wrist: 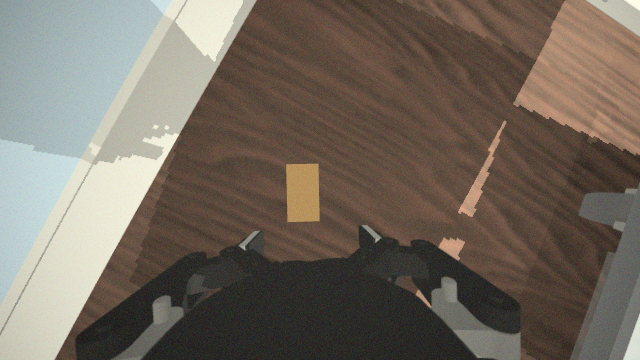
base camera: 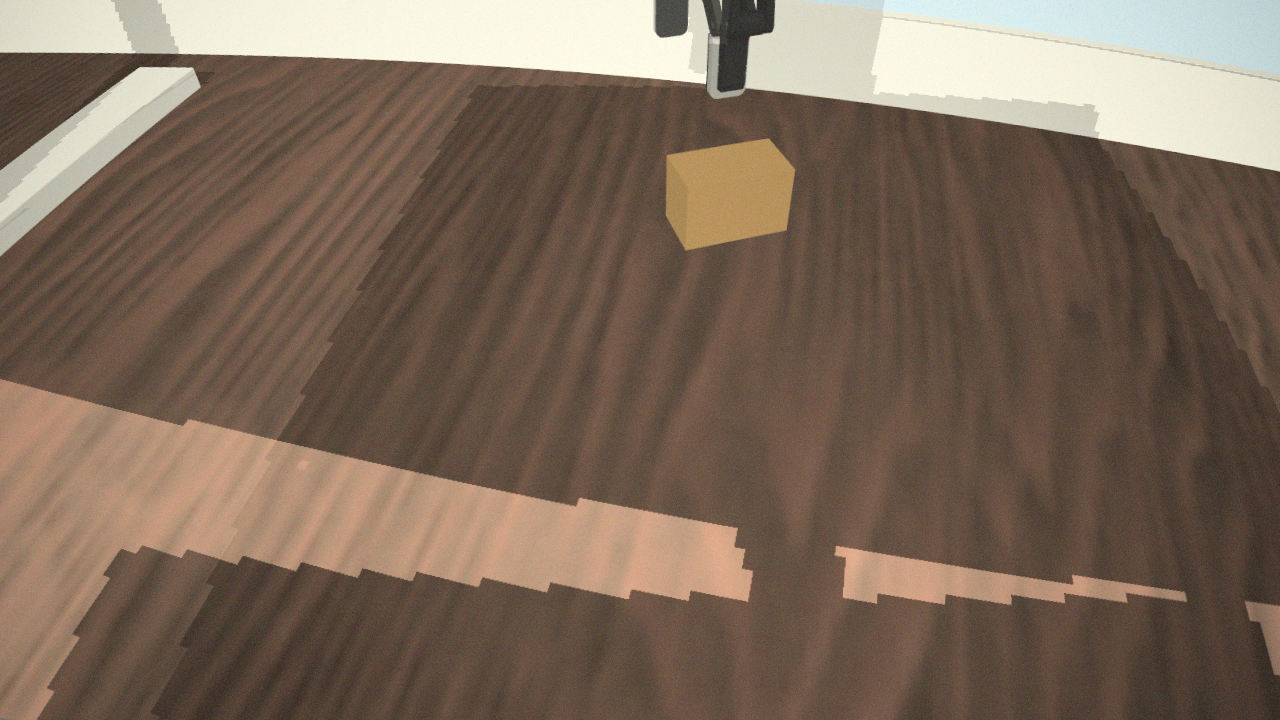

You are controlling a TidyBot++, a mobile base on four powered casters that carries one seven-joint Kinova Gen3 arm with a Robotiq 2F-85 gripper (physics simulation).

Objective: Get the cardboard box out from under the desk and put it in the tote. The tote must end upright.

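Places are measured from the arm's base along level axes (x ahead, y left, z up), in metres.
Where they show: gripper, fingertip midpoint: (wrist: 312,238) (base camera: 695,62).
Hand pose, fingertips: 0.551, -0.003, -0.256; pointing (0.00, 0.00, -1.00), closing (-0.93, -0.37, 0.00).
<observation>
After its pixels a point has its place, as x, y, z.
The cardboard box (base camera: 735,198) @[0.552, -0.035, -0.358] (wrist: 303,192) @[0.574, -0.031, -0.342] is a small tan block on the dark wood floor. In the base camera view it is right of centre near the top, close to the pale wall. In the wrist view its plain top shows just beyond the fingertips, between their lines and nearer the left one. My gripper (base camera: 699,62) @[0.551, -0.003, -0.256] (wrist: 312,238) @[0.551, -0.003, -0.256] is open, points down and holds nothing. It hangs above the floor, apart from the box. The tote does not show in either view, and the desk top does not show.
A white bar (base camera: 98,129), perhaps a desk foot, lies on the floor at the left of the base camera view. A pale wall base (base camera: 554,40) @[0.837, 0.137, -0.363] (wrist: 150,165) @[0.815, 0.011, -0.377] runs behind the box. A grey structure (wrist: 607,285) stands at the right edge of the wrist view.
</observation>
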